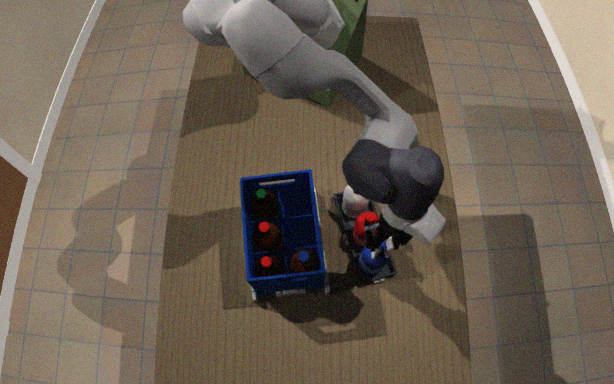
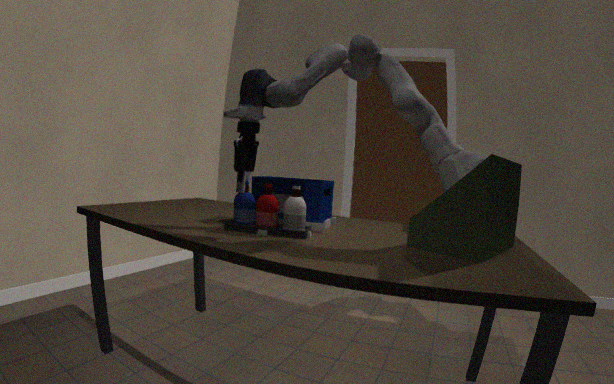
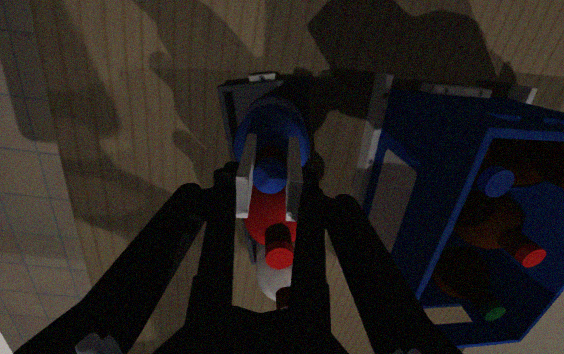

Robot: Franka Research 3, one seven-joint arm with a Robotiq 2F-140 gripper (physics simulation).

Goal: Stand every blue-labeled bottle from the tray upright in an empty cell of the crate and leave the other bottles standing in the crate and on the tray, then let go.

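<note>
The blue bottle (image 1: pixel 370 263) (image 2: pixel 244 207) (image 3: pixel 272 117) stands upright at the end of the dark tray (image 2: pixel 295 234) (image 3: pixel 239 102). My gripper (image 1: pixel 381 248) (image 2: pixel 244 186) (image 3: pixel 271 152) points down and is shut on this bottle's neck and cap. A red bottle (image 1: pixel 359 235) (image 2: pixel 267 205) (image 3: pixel 267 215) and a white bottle (image 1: pixel 354 202) (image 2: pixel 295 207) (image 3: pixel 272 280) stand beside it in a row on the tray. The blue crate (image 1: pixel 285 286) (image 2: pixel 320 200) (image 3: pixel 430 150) has six cells. Its back right and middle right cells are empty. Labels are too dark to read.
Brown bottles stand in the crate: one with a green cap (image 1: pixel 261 193), two with red caps (image 1: pixel 264 227) (image 1: pixel 266 261), and one with a blue cap (image 1: pixel 303 257) at the front right. The crate's wall rises close beside the tray. A green block (image 2: pixel 465 215) stands by the arm's base.
</note>
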